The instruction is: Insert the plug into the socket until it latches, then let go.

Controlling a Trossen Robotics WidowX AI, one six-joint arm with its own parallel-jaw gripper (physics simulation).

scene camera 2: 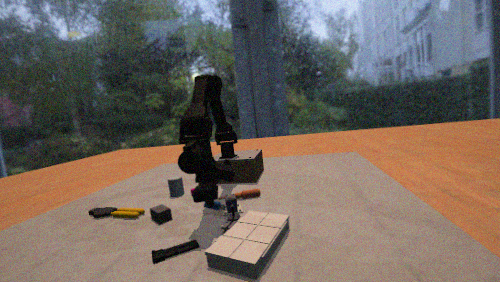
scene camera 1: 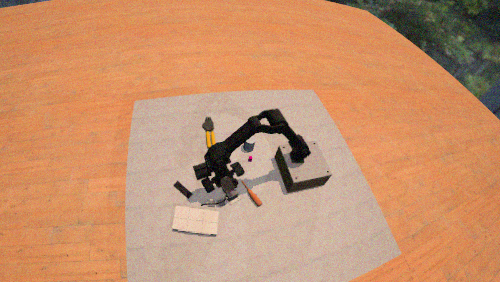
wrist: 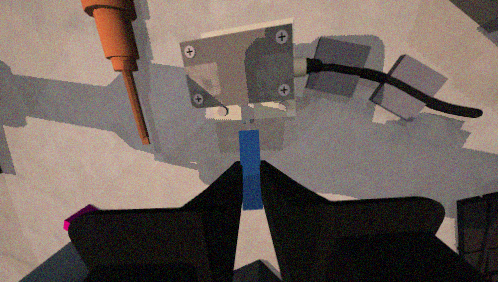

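Seen in the pictures: gripper, fingertip midpoint: (scene camera 2: 212,205) (wrist: 250,167); arm's base at its link origin: (scene camera 2: 228,157) (scene camera 1: 297,157).
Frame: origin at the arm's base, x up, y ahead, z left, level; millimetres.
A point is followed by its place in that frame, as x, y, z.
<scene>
The blue plug (scene camera 2: 214,205) {-77, 346, 120} (wrist: 251,172) {-67, 345, 114} is clamped between the fingertips of my gripper (wrist: 250,167) {-78, 344, 110}, which is shut on it. In the wrist view the plug points straight up the picture, toward the socket. The socket (scene camera 2: 231,204) {-74, 337, 173} (wrist: 237,65) {-60, 314, 162} is a grey box with four screws on top, standing on a pale base. The plug's thin front end is over the base at the socket's near edge. The socket's opening is hidden under its top edge, so how the tip meets it cannot be told. In scene camera 1 the arm hides most of the socket.
A black cable (wrist: 360,72) {-98, 376, 193} leaves the socket's right side over two flat grey blocks. An orange screwdriver (scene camera 1: 254,196) {-78, 213, 168} (wrist: 117,37) {-84, 232, 145} lies left of the socket in the wrist view. A tiled box (scene camera 1: 196,220) {-70, 472, 294} (scene camera 2: 250,237) {-70, 499, 298}, black bar (scene camera 2: 175,251) {-93, 553, 142}, pliers (scene camera 2: 127,213) {-87, 434, -153}, dark cube (scene camera 2: 161,214) {-77, 432, -8} and grey cylinder (scene camera 2: 175,187) {-66, 238, -118} lie around.
</scene>
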